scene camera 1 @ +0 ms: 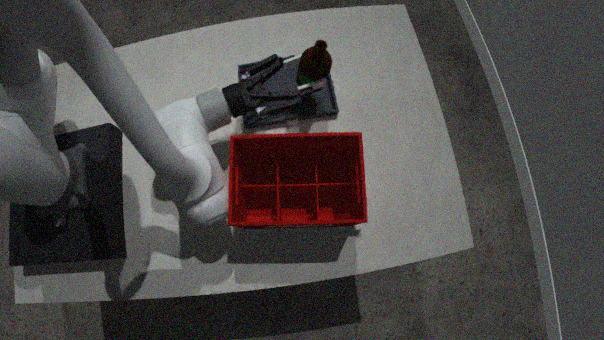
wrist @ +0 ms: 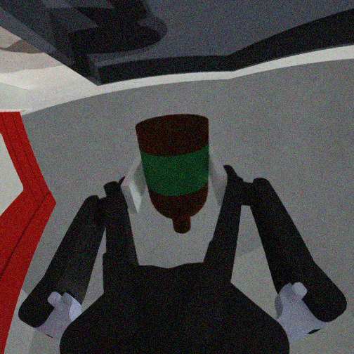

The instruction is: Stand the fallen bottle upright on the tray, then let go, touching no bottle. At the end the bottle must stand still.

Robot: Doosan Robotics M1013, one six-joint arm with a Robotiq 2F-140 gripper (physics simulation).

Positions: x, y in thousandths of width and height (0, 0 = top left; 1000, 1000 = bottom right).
Scene:
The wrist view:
my gripper: 496, 459
dark grey tray: 306, 114

